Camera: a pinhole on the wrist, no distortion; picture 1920 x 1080 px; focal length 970.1 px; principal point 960.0 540.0 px. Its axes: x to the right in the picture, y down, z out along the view. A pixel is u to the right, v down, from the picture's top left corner.
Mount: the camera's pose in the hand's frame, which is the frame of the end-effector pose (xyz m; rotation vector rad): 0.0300 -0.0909 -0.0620 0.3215 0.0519 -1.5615
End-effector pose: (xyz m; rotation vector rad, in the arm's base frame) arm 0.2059 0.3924 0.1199 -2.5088 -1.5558 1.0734
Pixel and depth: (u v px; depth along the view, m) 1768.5 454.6 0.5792
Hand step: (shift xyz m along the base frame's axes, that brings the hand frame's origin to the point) -0.7821 0.1413 0.0114
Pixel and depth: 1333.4 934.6 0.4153
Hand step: -0.4176 0.1684 -0.2029
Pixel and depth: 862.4 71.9 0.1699
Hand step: -0.1603 -0.0368 0.0120
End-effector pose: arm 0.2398 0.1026 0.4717 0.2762 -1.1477 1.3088
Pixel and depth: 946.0 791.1 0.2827
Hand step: 0.0118 -0.1777 0.2108
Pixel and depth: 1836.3 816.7 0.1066
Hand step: 0.1604 -0.0561 0.1331
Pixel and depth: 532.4 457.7 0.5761
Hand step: -0.2702 -0.4606 0.1491
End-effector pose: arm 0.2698 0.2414 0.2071 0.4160 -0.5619 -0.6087
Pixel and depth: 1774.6 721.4 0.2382
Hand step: -0.1936 -0.3043 -0.0658
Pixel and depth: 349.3 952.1 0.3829
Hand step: -0.1309 -0.1171 0.3706
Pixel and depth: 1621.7 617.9 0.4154
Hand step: -0.3608 -0.4001 -0.0292
